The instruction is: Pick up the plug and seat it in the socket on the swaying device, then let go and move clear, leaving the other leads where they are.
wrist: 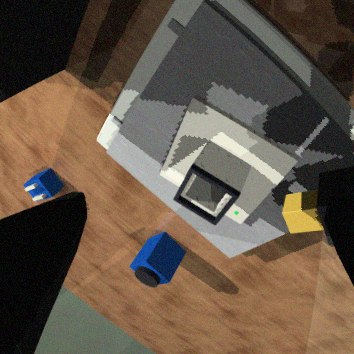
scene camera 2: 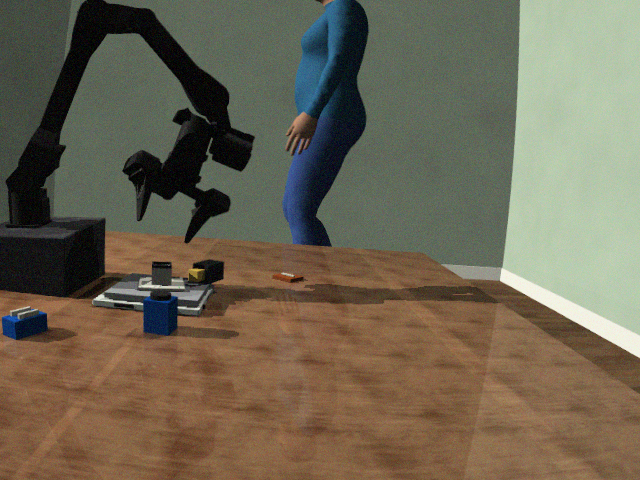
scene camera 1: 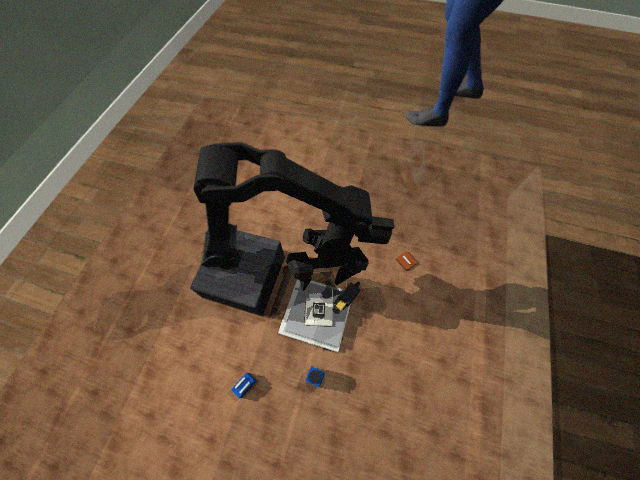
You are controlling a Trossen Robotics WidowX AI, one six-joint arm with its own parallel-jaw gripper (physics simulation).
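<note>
The plug, a black body with a yellow tip [scene camera 1: 347, 296] [scene camera 2: 208, 270] [wrist: 301, 212], lies at the right edge of the device, tip toward the socket; in the wrist view the right finger hides most of its black body. The device [scene camera 1: 310, 338] [scene camera 2: 119, 298] [wrist: 150, 167] is a layered grey-white plate. Its square black-rimmed socket [scene camera 1: 318, 310] [scene camera 2: 161, 274] [wrist: 220, 162] stands upright on a cream pad and is empty. My gripper [scene camera 1: 321, 285] [scene camera 2: 163, 230] [wrist: 209, 207] is open and empty, above the device and apart from the plug.
A blue two-pronged lead [scene camera 1: 243, 385] [scene camera 2: 24, 324] [wrist: 45, 184] and a blue block with a round black top [scene camera 1: 315, 376] [scene camera 2: 160, 315] [wrist: 160, 255] lie in front of the device. An orange piece [scene camera 1: 407, 260] [scene camera 2: 287, 277] lies beyond the plug. A person [scene camera 1: 459, 62] [scene camera 2: 330, 103] stands behind.
</note>
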